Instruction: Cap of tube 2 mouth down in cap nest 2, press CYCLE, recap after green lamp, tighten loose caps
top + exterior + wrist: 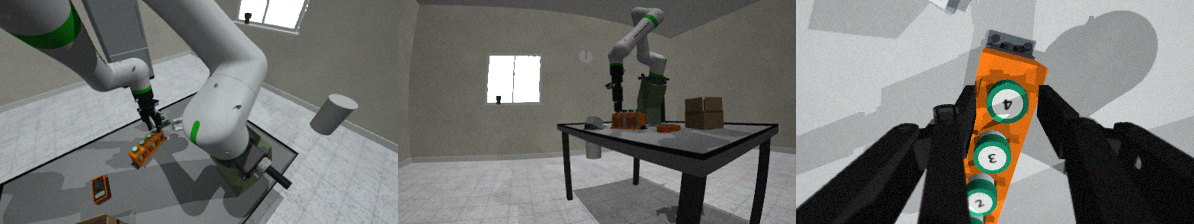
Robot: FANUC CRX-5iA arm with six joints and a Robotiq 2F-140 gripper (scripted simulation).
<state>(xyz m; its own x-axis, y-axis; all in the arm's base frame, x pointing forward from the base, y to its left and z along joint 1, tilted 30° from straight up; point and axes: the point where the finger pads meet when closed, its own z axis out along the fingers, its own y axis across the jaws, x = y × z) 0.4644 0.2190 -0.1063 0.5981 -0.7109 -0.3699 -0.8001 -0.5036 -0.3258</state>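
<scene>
The key housing is 14 cm ahead of my hand, 9 cm below it and 8 cm to the right of it.
</scene>
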